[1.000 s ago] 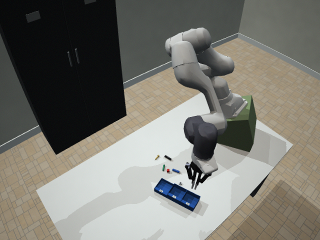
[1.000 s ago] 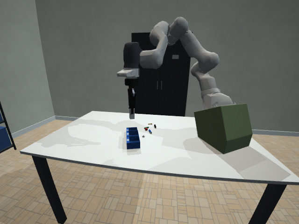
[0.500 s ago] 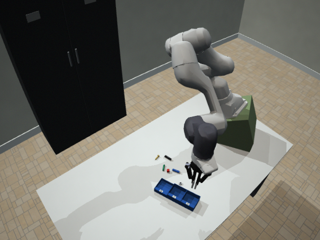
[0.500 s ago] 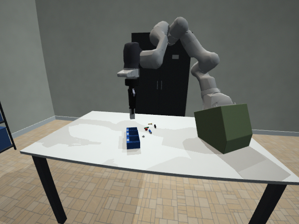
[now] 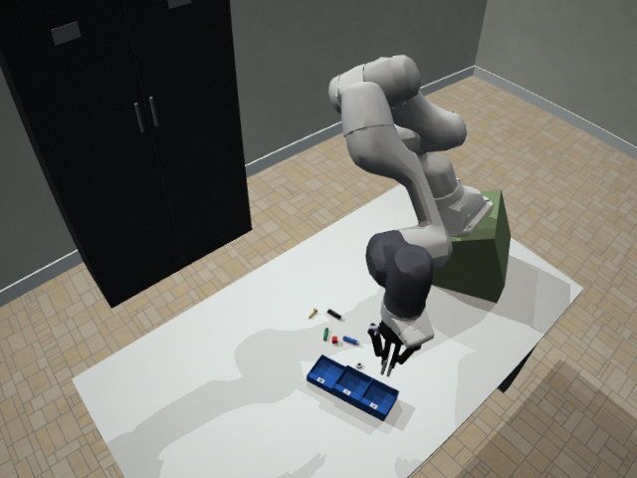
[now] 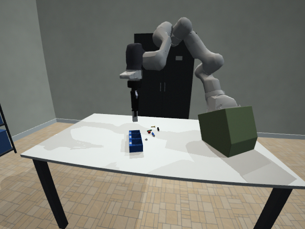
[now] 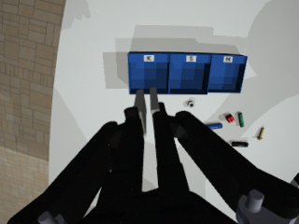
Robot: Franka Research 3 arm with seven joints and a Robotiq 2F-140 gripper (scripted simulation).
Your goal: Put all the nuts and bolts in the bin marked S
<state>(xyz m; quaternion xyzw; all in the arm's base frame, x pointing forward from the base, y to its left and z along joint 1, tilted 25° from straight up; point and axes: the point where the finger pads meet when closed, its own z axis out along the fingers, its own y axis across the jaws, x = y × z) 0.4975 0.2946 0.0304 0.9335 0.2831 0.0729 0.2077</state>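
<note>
Now: the bolt 4 cm behind my hand, 37 cm to the right of it and 22 cm below it. Round my hand: grey nut: 4 cm behind, 13 cm to the right, 22 cm below; blue piece: 7 cm behind, 21 cm to the right, 21 cm below; blue bin: 3 cm ahead, 8 cm to the right, 20 cm below.
</note>
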